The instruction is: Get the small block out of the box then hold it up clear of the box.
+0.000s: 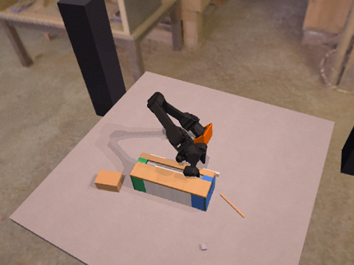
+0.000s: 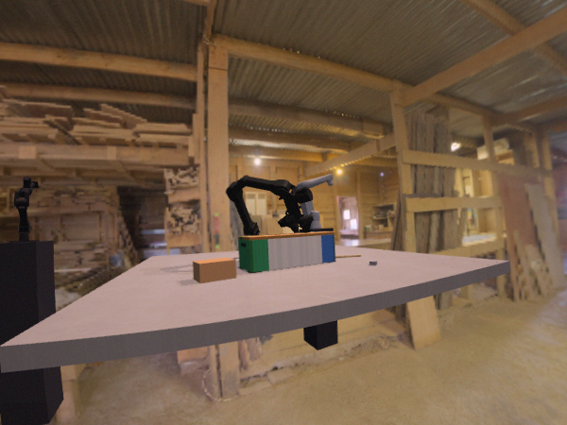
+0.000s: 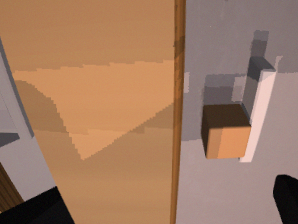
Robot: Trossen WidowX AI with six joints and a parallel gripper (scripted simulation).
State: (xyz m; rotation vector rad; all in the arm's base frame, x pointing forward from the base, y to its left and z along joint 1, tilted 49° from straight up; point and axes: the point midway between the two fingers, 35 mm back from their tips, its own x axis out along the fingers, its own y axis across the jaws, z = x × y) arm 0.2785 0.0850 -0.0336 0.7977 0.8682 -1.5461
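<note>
Right now the small orange block is 9 cm below my gripper tip, 4 cm to the left of it and 4 cm behind it. The rest, counted from my gripper tip: box (12 cm to the right, 4 cm below, 4 cm ahead); then thin wooden stick (18 cm to the left, 10 cm below, 8 cm ahead); then grey cube (32 cm ahead, 12 cm to the left, 10 cm below).
</note>
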